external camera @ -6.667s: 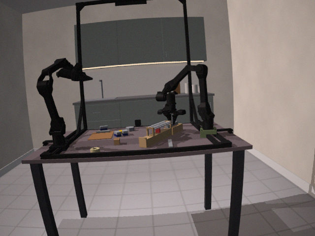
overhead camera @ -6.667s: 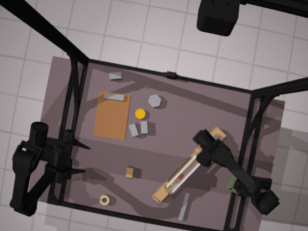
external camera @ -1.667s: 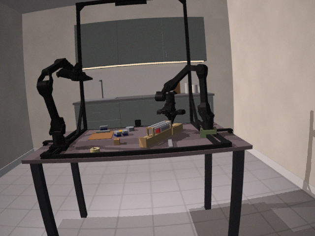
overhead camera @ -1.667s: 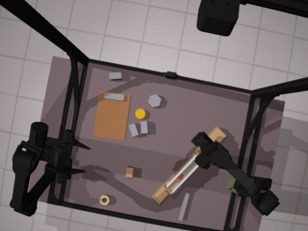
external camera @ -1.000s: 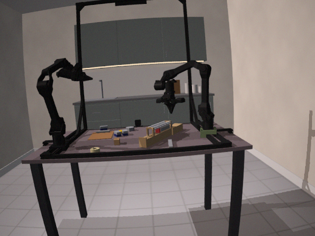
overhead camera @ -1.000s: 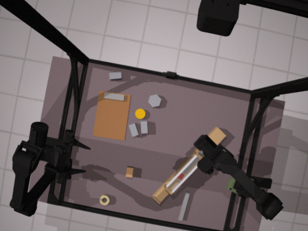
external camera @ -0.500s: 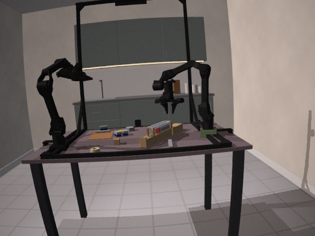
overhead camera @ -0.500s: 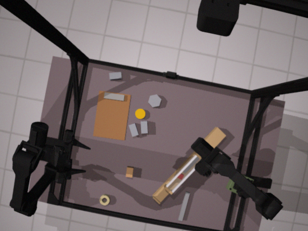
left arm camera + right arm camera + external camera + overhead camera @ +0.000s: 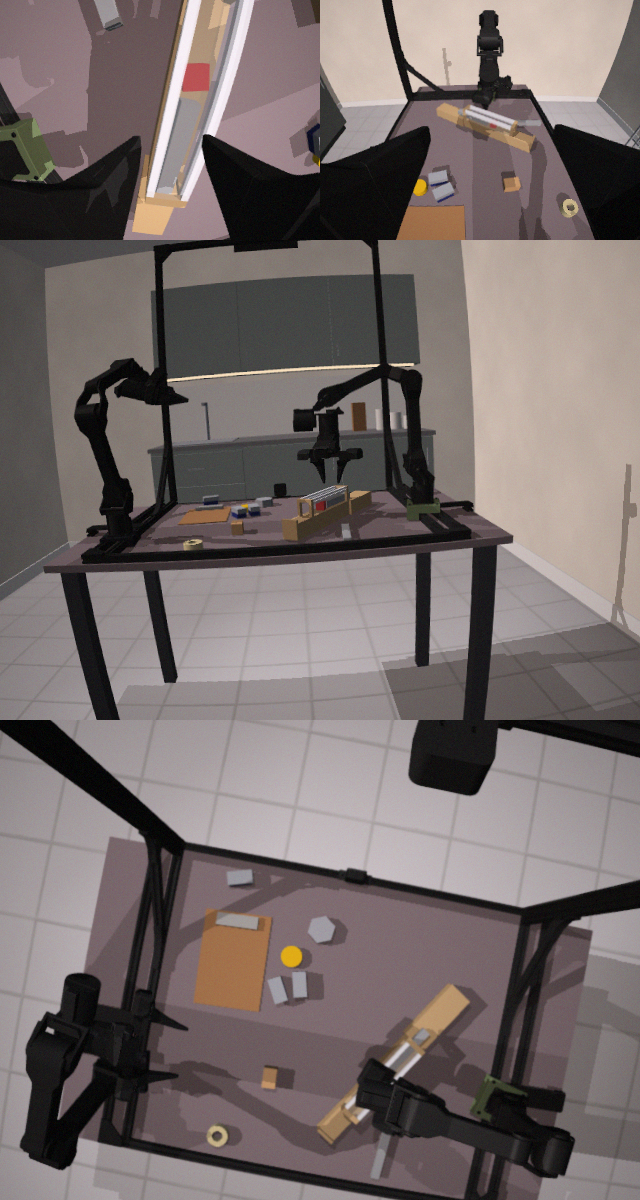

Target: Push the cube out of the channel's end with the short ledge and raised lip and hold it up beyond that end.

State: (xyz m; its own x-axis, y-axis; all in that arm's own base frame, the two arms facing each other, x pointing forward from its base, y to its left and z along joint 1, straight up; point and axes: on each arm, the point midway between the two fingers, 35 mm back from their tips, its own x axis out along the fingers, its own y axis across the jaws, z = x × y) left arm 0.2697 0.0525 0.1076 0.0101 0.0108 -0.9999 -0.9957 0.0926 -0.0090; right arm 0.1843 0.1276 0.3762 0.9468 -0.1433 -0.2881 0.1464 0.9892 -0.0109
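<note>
The tan channel lies 20 mm to the right of my left hand and 90 mm below it. The rest, counted from my left hand: yellow disc 260 mm behind, 260 mm to the right, 140 mm below; small tan block 30 mm ahead, 290 mm to the right, 140 mm below; grey hexagon 330 mm behind, 190 mm to the right, 140 mm below.
</note>
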